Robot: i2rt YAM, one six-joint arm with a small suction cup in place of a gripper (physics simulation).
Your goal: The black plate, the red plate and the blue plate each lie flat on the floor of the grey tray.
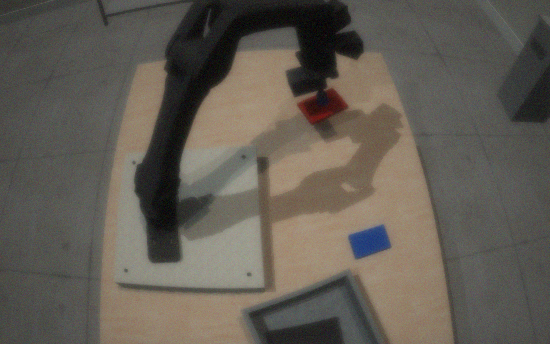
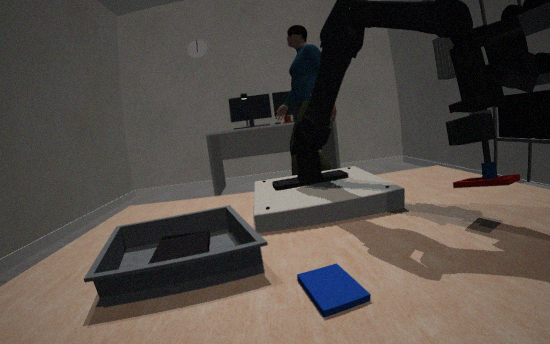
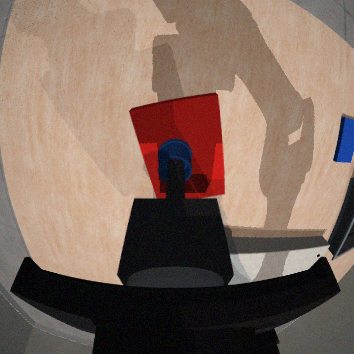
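Pixels of known places: hand at its tool point: (image 1: pixel 323 104) (image 2: pixel 490 183) (image 3: pixel 174 148); arm's base at its link origin: (image 1: pixel 161 218) (image 2: pixel 310 181).
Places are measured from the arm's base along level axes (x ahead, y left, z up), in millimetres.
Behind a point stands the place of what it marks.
My suction cup (image 1: pixel 322 98) (image 3: pixel 175 159) @(y 230, x 387, z 26 mm) sits on the middle of the red plate (image 1: pixel 312 112) @(y 204, x 355, z 31 mm) (image 3: pixel 197 119) @(y 216, x 418, z 43 mm) and holds it level a little above the wooden table at the far right; the plate's shadow falls apart from it on the wood. The blue plate (image 1: pixel 369 241) @(y -99, x 429, z -36 mm) (image 2: pixel 333 288) @(y -98, x 442, z -35 mm) (image 3: pixel 345 140) @(y -86, x 430, z -35 mm) lies flat on the table to the right, outside the tray. The black plate (image 1: pixel 308 332) @(y -277, x 266, z -31 mm) (image 2: pixel 181 246) @(y -307, x 251, z -31 mm) lies flat on the floor of the grey tray (image 1: pixel 295 293) @(y -193, x 250, z 5 mm) (image 2: pixel 188 269) @(y -268, x 380, z -12 mm) at the table's near edge.
The arm's grey base slab (image 1: pixel 215 259) @(y -99, x 108, z -5 mm) (image 2: pixel 325 208) @(y -29, x 207, z -14 mm) stands at the left of the table, with the black arm (image 1: pixel 171 136) @(y 17, x 79, z 245 mm) arching over the middle. Behind the table a person (image 2: pixel 304 75) stands by a desk with monitors (image 2: pixel 250 109).
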